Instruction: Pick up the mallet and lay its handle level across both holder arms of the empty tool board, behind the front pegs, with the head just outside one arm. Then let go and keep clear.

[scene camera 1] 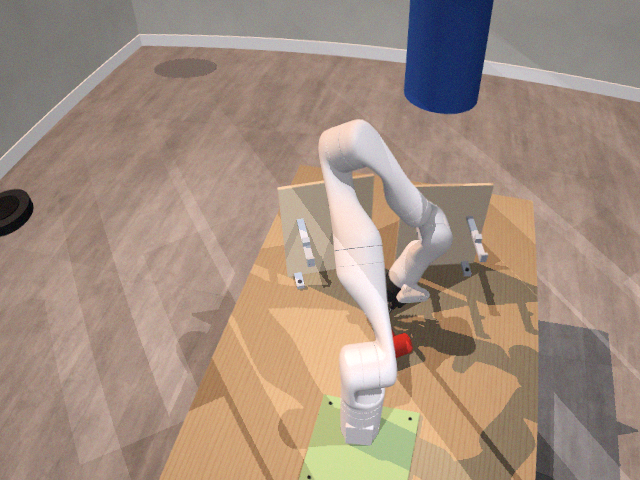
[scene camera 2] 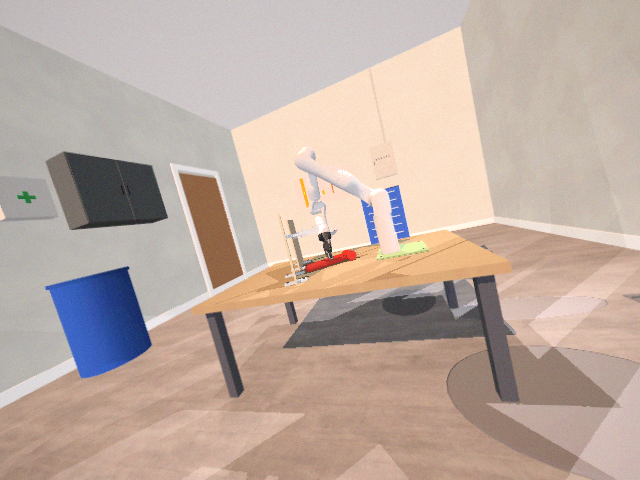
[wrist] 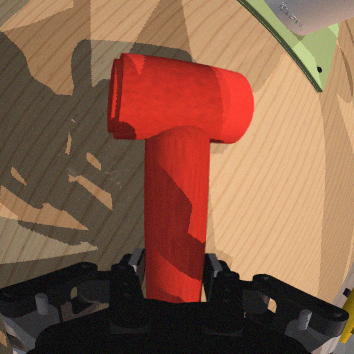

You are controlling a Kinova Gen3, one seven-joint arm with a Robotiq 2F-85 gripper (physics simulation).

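Seen in the pictures: gripper, fingertip midpoint: (scene camera 2: 330,260) (wrist: 173,263); arm's base, link origin: (scene camera 1: 359,426) (scene camera 2: 390,251) (wrist: 287,5).
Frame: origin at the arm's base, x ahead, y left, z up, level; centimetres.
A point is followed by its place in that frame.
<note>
The red mallet (scene camera 1: 402,345) @(x 21.6, y -8.7, z 4.0 cm) (scene camera 2: 338,259) @(x 27.8, y -1.0, z 1.4 cm) (wrist: 175,200) @(x 28.1, y -4.1, z 3.5 cm) lies on the table, its head toward the robot base. My gripper (scene camera 1: 390,308) (scene camera 2: 329,256) @(x 32.2, y -1.3, z 1.8 cm) (wrist: 173,263) @(x 32.2, y -1.3, z 1.8 cm) points down with one finger on each side of the handle, shut on it. In scene camera 1, my arm hides most of the handle. A left tool board (scene camera 1: 290,222) @(x 45.8, y 23.0, z 20.5 cm) and a right tool board (scene camera 1: 439,206) @(x 54.0, y -16.1, z 22.7 cm) stand upright at the far end. A holder arm (scene camera 1: 305,241) @(x 37.3, y 17.6, z 22.6 cm) shows on the left board and another holder arm (scene camera 1: 476,238) @(x 45.7, y -26.1, z 20.0 cm) on the right one. My arm covers parts of both boards; no tool shows on the visible holder arms.
Small grey brackets (scene camera 1: 298,280) @(x 42.7, y 21.5, z 0.6 cm) (scene camera 1: 466,269) @(x 52.1, y -27.3, z 0.5 cm) stand at the foot of the boards. The green base plate (scene camera 1: 325,454) @(x -8.0, y 7.2, z 0.0 cm) (scene camera 2: 419,247) @(x -13.3, y 5.3, z 0.1 cm) (wrist: 310,60) @(x 5.6, y 5.9, z -0.1 cm) lies under the robot base. A blue barrel (scene camera 1: 447,62) (scene camera 2: 100,322) stands beyond the table.
</note>
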